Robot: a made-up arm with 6 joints.
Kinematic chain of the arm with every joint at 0, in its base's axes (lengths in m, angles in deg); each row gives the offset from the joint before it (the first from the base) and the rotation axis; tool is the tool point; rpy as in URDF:
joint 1: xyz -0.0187 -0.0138 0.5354 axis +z
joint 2: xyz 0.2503 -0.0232 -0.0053 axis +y
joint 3: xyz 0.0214 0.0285 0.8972 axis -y
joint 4: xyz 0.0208 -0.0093 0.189 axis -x
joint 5: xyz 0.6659 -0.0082 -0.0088 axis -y
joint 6: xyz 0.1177 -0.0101 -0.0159 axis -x
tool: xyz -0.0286 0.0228 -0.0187 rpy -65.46 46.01 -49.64
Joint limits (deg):
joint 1: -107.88..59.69
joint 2: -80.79..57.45
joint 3: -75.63..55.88
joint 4: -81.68..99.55
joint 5: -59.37..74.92
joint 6: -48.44..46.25
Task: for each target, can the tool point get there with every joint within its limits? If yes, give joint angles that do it. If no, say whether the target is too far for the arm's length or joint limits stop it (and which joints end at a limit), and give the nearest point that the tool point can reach.
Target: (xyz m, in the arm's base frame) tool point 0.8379 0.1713 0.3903
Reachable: yes | joints 10.38 41.96 -59.23 -41.28 -0.18 -8.53
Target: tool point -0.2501 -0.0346 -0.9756
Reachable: no: joint limits stop it (at a limit: joint 1, joint 2, joint 4, joint 6) | nearest point -0.2515 -0.6450 0.2597 | short by 1.378 m
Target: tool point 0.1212 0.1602 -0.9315
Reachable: no: joint limits stop it (at a limit: joint 2, joint 4, joint 6) | nearest point 0.4249 0.5380 0.2429 | short by 1.271 m
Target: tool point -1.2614 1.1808 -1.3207
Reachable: no: too far | nearest point 0.3325 0.7295 0.2437 | short by 2.279 m
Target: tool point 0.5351 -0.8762 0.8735
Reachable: yes | joints -56.60 9.79 -45.87 -60.42 34.61 13.68
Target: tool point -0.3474 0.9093 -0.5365
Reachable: no: joint limits stop it (at a limit: joint 1, joint 2, joint 4) | nearest point 0.3409 0.7333 0.2367 | short by 1.050 m
